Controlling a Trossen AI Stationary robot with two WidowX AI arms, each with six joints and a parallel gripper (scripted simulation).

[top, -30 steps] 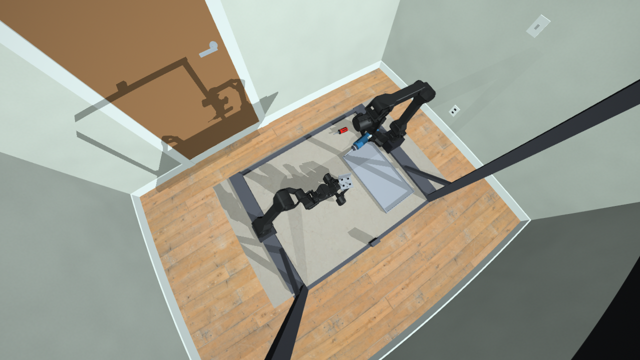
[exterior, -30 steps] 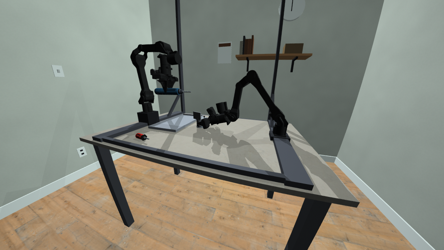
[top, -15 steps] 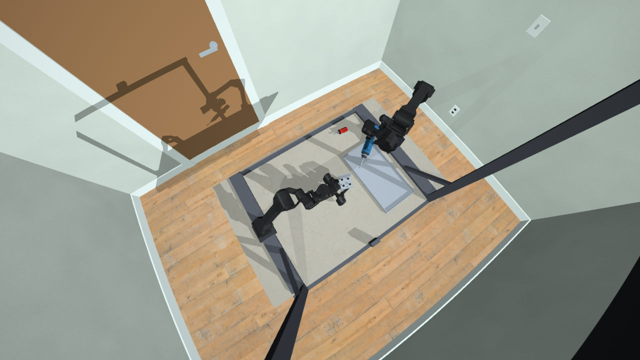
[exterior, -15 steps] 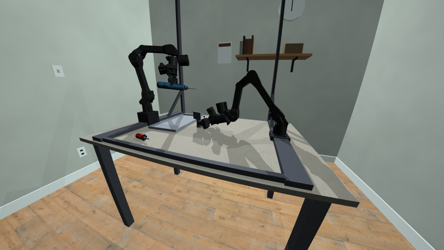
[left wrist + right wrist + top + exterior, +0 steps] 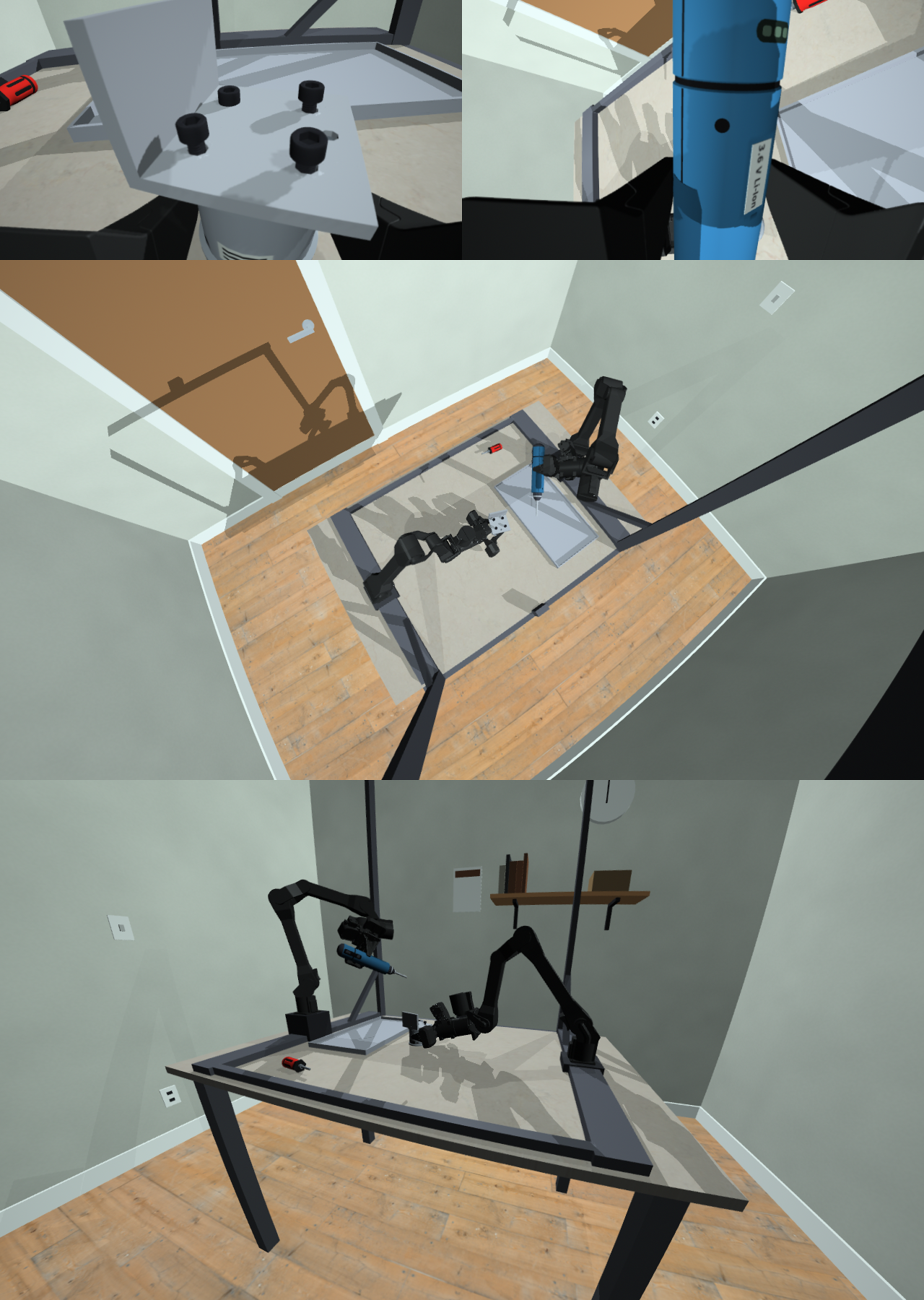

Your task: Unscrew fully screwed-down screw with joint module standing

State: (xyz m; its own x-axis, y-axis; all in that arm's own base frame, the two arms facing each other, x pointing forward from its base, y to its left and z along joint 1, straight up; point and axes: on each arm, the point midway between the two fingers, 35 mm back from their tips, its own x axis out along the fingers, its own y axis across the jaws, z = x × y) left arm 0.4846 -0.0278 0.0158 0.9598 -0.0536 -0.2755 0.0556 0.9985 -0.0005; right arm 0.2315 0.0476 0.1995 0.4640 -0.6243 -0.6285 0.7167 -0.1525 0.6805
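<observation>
Now: the grey joint module 3 cm to the right of my left hand and 1 cm below it. From my left hand the other things lie so: grey l-shaped bracket (3 cm to the right, 3 cm above); then shallow grey tray (23 cm to the right, 6 cm behind, 3 cm below); then black screw (5 cm to the right, 3 cm above, 1 cm ahead).
</observation>
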